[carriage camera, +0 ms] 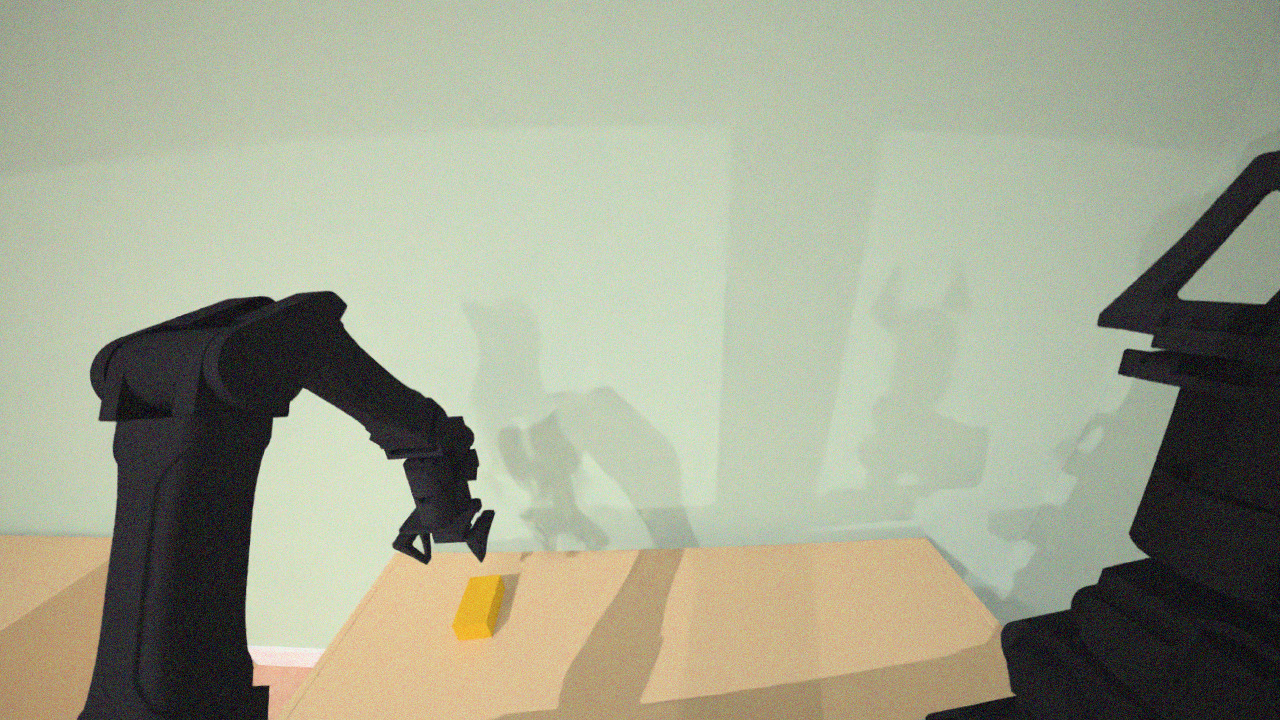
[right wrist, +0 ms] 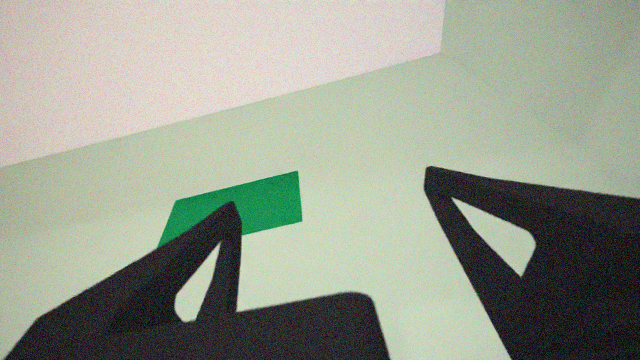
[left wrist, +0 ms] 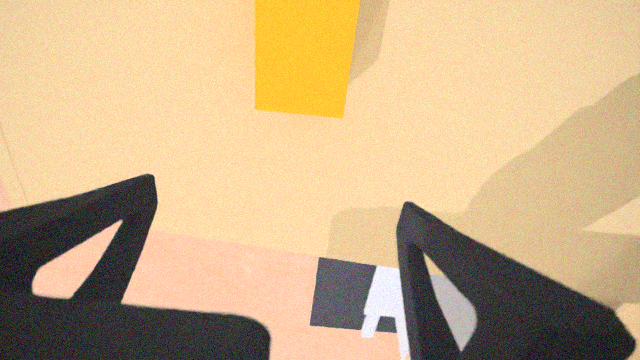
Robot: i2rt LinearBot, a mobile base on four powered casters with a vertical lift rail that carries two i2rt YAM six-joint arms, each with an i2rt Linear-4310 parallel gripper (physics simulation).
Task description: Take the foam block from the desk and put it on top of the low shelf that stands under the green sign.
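Places are measured from the left arm's base along level axes (x ahead, y left, z up), in centimetres.
Where they show: left gripper, fingertip midpoint: (carriage camera: 455, 560) (left wrist: 280, 202); right gripper, fingertip midpoint: (right wrist: 331, 194).
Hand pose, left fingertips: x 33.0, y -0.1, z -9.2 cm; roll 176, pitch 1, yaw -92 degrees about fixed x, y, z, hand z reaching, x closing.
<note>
After its pixels a point has its place.
The yellow foam block (carriage camera: 478, 607) @[y -0.7, x 32.9, z -22.1 cm] (left wrist: 305, 55) @[y -0.1, x 34.1, z -22.1 cm] lies flat on a light wooden top (carriage camera: 760, 617) @[y -52.3, x 28.2, z -26.6 cm] (left wrist: 200, 150) @[y 8.7, x 23.1, z -26.6 cm]. The views do not tell whether this top is the desk or the low shelf. My left gripper (carriage camera: 455, 561) @[y -0.1, x 33.0, z -9.2 cm] (left wrist: 280, 202) @[y -0.1, x 33.0, z -9.2 cm] is open and empty, above the top and apart from the block. In the left wrist view the block lies beyond the fingertips and is cut off by the upper edge. My right gripper (right wrist: 331, 194) @[y -61.9, x 4.2, z 43.5 cm] is open and empty, raised towards the wall. The green sign (right wrist: 272, 200) @[y -47.4, x 48.0, z 87.1 cm] is on the wall, partly hidden by one right finger.
Another wooden surface (carriage camera: 53, 573) @[y 111.1, x 50.7, z -26.6 cm] shows at the far left, behind the left arm. A pale green wall (carriage camera: 608, 223) @[y -30.3, x 49.8, z 41.4 cm] rises behind the wooden top. Pinkish floor (carriage camera: 281, 685) @[y 87.0, x 54.1, z -87.6 cm] (left wrist: 225, 275) @[y 25.5, x -72.7, z -87.6 cm] shows past its edge. A dark panel (left wrist: 340, 295) with white parts is low in the left wrist view.
</note>
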